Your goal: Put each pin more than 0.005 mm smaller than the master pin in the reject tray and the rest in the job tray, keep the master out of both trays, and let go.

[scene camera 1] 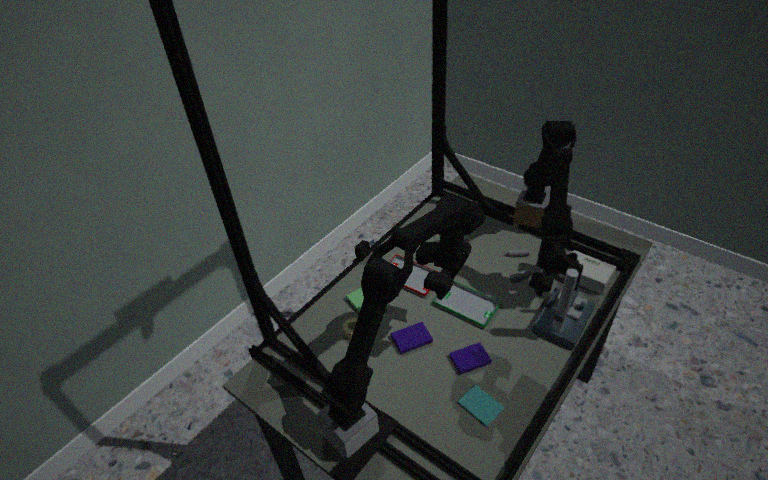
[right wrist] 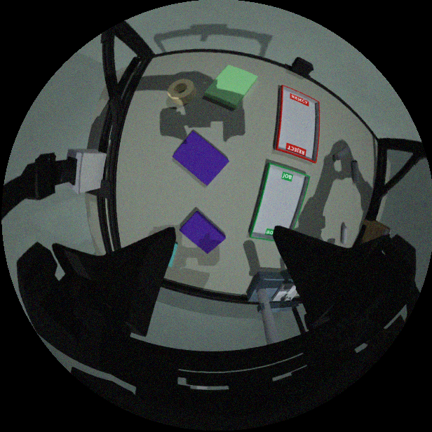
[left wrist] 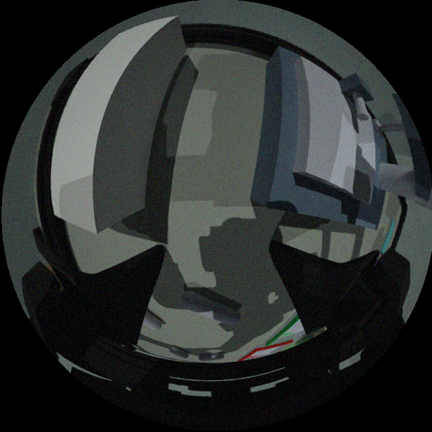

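Pixels of known places: left arm's base, origin of the base link: (scene camera 1: pixel 534 197); right arm's base, origin of the base link: (scene camera 1: pixel 346 413).
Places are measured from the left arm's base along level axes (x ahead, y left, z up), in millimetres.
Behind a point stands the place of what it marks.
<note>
My left gripper (scene camera 1: pixel 557 272) (left wrist: pixel 216 248) is open and empty, low beside the blue-based gauge stand (scene camera 1: pixel 552 330) {x 473, y 178, z -81 mm} (left wrist: pixel 280 187) (right wrist: pixel 267 281). A dark grey pin (left wrist: pixel 212 304) lies on the table below its fingers in the left wrist view. More pins (left wrist: pixel 154 320) (left wrist: pixel 179 352) (left wrist: pixel 211 356) lie lower in that view. In the right wrist view, pins (right wrist: pixel 354 171) (right wrist: pixel 343 233) lie right of the trays. The red-rimmed reject tray (scene camera 1: pixel 417 278) {x 411, y -257, z -109 mm} (right wrist: pixel 297 122) and green-rimmed job tray (scene camera 1: pixel 467 304) {x 452, y -76, z -109 mm} (right wrist: pixel 281 202) show bare floors. My right gripper (scene camera 1: pixel 433 267) (right wrist: pixel 225 232) is open, high above the table. The master pin cannot be told apart.
A white box (scene camera 1: pixel 591 274) {x 233, y 239, z -61 mm} (left wrist: pixel 125 125) stands beside the gauge stand. Two purple blocks (scene camera 1: pixel 411 337) {x 641, y -176, z -95 mm} (scene camera 1: pixel 470 358) {x 641, y -2, z -96 mm}, a teal block (scene camera 1: pixel 480 404) {x 756, y 65, z -106 mm}, a green block (right wrist: pixel 232 85) and a tan ring (right wrist: pixel 173 95) lie on the table. A dark frame (scene camera 1: pixel 438 84) {x -24, y -365, z 337 mm} rises around it.
</note>
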